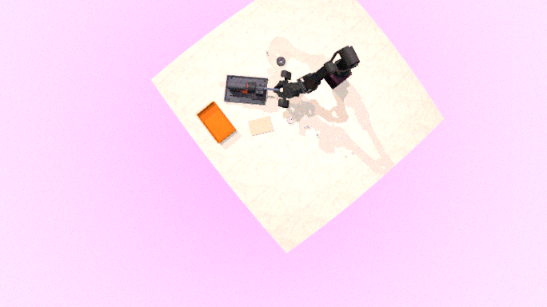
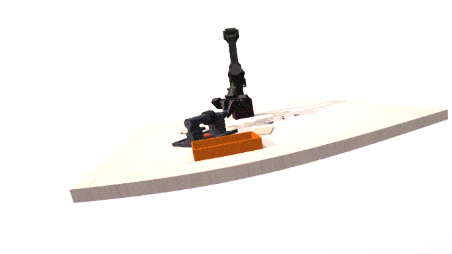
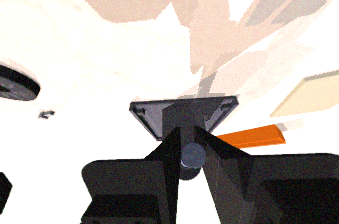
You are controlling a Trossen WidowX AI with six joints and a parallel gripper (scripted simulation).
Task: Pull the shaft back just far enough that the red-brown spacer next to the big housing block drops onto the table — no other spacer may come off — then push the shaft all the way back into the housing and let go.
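My gripper tip is now 13 cm short of the support block, 9 cm to the left of it and 1 cm above it. From my gripper tip the other things lie so: red-brown spacer: 12 cm ahead, 9 cm to the right, 4 cm below; then tan pad: 15 cm ahead, 13 cm to the left, 5 cm below; then orange tray: 35 cm ahead, 1 cm to the right, 5 cm below.
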